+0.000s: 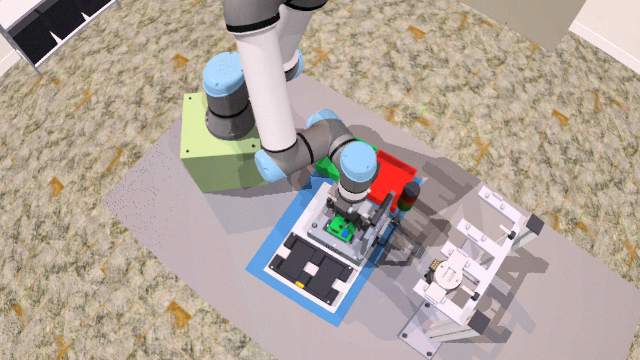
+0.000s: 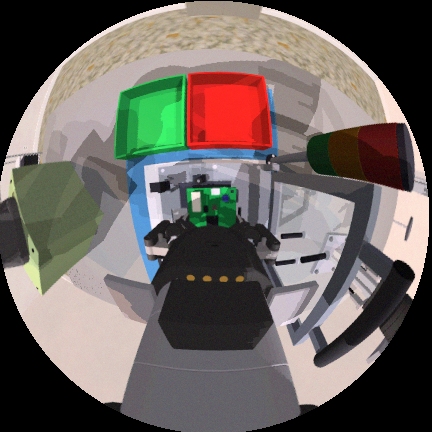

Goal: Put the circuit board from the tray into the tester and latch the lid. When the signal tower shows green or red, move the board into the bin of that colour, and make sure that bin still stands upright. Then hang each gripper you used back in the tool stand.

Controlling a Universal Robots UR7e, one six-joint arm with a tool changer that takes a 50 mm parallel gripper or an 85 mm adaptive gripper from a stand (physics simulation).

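Places are measured from the arm's base along level axes (x ahead, y left, z up), in centimetres.
Pixels of known places: arm's base, link origin: (image 1: 230, 119).
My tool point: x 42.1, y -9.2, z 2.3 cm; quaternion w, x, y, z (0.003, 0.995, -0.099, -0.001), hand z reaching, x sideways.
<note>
Ahead of a thing's pixels: the offset from my tool point to its top centre. "spot": to the spot under its first point.
The green circuit board @[dx -0.1, dy -0.4, dz -16.2 cm] (image 1: 341, 228) (image 2: 212, 202) is over the grey tester (image 1: 320, 235) (image 2: 257, 200), roughly level; any gap beneath it cannot be judged. My gripper (image 1: 344, 220) (image 2: 212, 220) is shut on the board, though its fingertips are partly hidden. The tester's lid @[dx +7.9, dy -1.0, dz +3.3 cm] (image 1: 378, 220) (image 2: 362, 225) stands open beside the gripper. The black tray @[spot: dx -10.2, dy -14.9, dz -23.1 cm] (image 1: 295, 255) shows no board in its pockets. The signal tower @[spot: dx +13.4, dy +6.2, dz +0.2 cm] (image 1: 408, 196) (image 2: 357, 156) has dim segments, none clearly lit. The green bin @[dx -8.9, dy +21.3, dz -20.1 cm] (image 1: 327, 167) (image 2: 152, 117) and red bin @[dx +6.0, dy +19.4, dz -20.1 cm] (image 1: 392, 180) (image 2: 230, 112) stand upright and look empty.
The tool stand (image 1: 492, 270) is at the right with another tool (image 1: 448, 274) in it. The lid's black handle @[spot: dx +7.7, dy +1.0, dz +2.5 cm] (image 2: 370, 315) sticks out near the gripper's right side. The pale green robot pedestal (image 1: 225, 172) (image 2: 57, 215) stands at the left.
</note>
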